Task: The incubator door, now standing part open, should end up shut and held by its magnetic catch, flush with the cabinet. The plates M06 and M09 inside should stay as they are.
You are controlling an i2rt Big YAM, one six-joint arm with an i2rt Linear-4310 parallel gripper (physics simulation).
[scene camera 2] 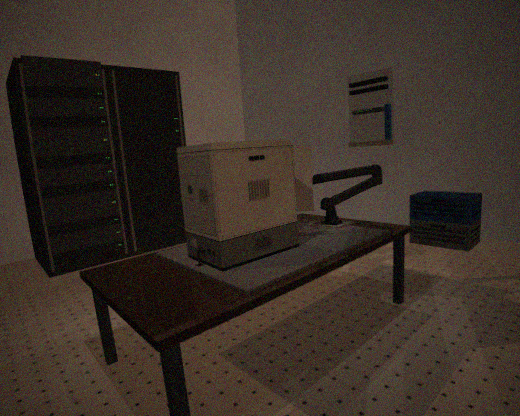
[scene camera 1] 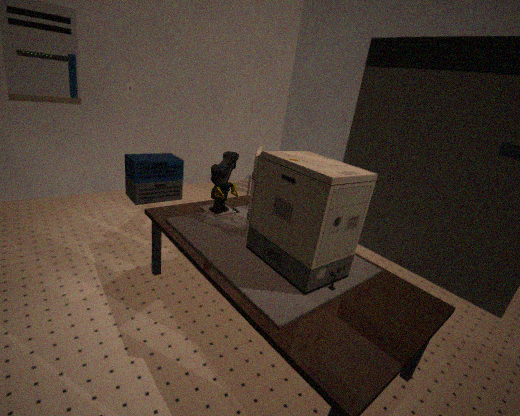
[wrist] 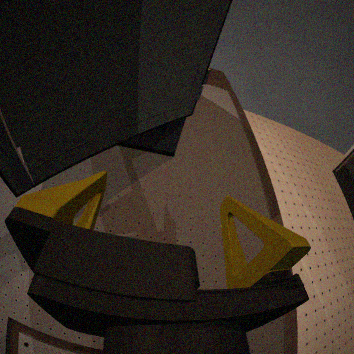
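Seen in the pictures: gripper, fingertip midpoint: [scene camera 1: 231,197] [wrist: 167,190]; arm's base, origin of the base link: [scene camera 2: 331,223] [scene camera 1: 219,210].
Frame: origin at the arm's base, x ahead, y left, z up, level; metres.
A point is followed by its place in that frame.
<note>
The pale incubator cabinet [scene camera 1: 290,215] @[x 0.772, y -0.278, z 0.318 m] [scene camera 2: 255,192] @[x 0.802, y 0.043, z 0.318 m] with a dark base stands on the mat. Its door [scene camera 2: 304,162] @[x 0.316, y 0.009, z 0.423 m] stands out from the cabinet's arm-side end, part open, in scene camera 2. In the wrist view a large dark panel fills the upper left; whether it is the door or the cabinet I cannot tell. My gripper [scene camera 1: 226,191] @[x 0.252, y -0.146, z 0.208 m] [wrist: 167,190] @[x 0.252, y -0.146, z 0.208 m] is open with nothing between its yellow fingers. It is beyond the cabinet's door end, low and near the arm's base in scene camera 1, and the panel lies ahead and to its left. The door hides it in scene camera 2. Plates M06 and M09 do not show.
The grey mat [scene camera 1: 210,250] @[x 0.405, y -0.409, z 0.001 m] [scene camera 2: 270,277] @[x 0.964, y 0.228, z 0.001 m] lies on the brown table [scene camera 1: 380,320] @[x 1.257, y -0.176, z -0.011 m] [scene camera 2: 140,290] @[x 1.314, y -0.166, z -0.012 m], under the cabinet. A pale wire item [scene camera 1: 245,186] @[x 0.265, y -0.024, z 0.250 m] shows beside the cabinet's door end. A blue and grey crate [scene camera 1: 154,170] [scene camera 2: 445,207] stands beyond the table. Dark racks [scene camera 2: 30,165] stand behind.
</note>
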